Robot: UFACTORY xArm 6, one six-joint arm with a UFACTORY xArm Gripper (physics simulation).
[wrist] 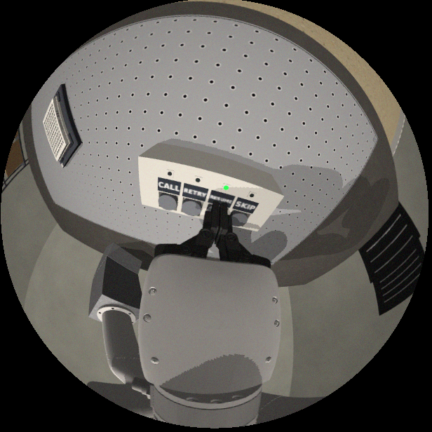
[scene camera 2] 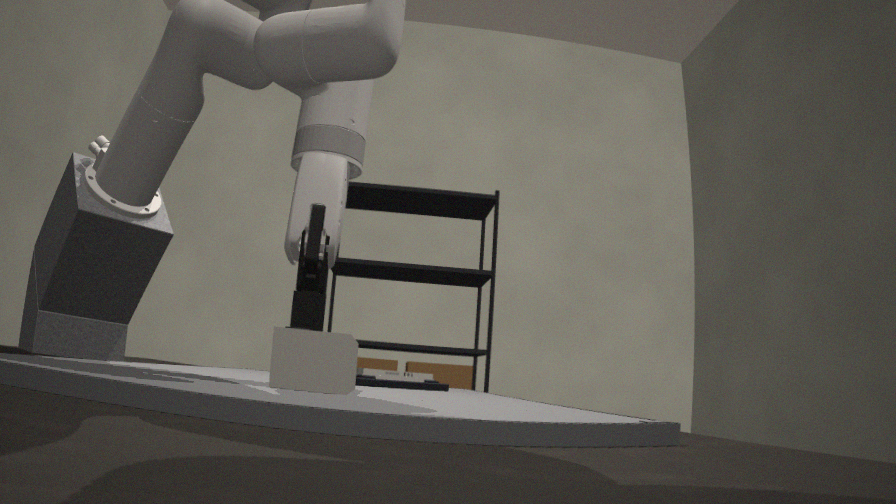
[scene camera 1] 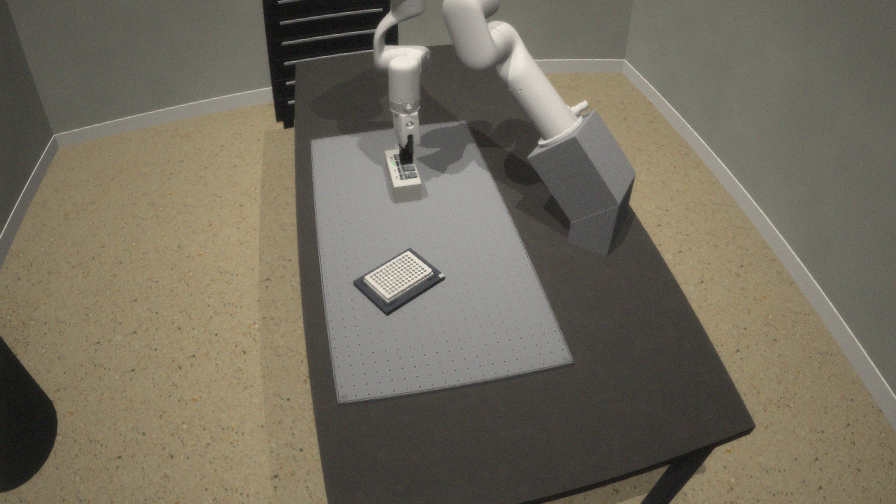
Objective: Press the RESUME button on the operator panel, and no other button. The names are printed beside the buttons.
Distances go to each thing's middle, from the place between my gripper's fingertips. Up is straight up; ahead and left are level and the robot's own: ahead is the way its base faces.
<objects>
Right now my hand is 3 cm above the operator panel (scene camera 1: 403,189), 2 cm to the right of it and 1 cm short of it. The rest, counted from my hand: white well plate (scene camera 1: 402,274): 37 cm to the left, 8 cm ahead, 3 cm below.
</objects>
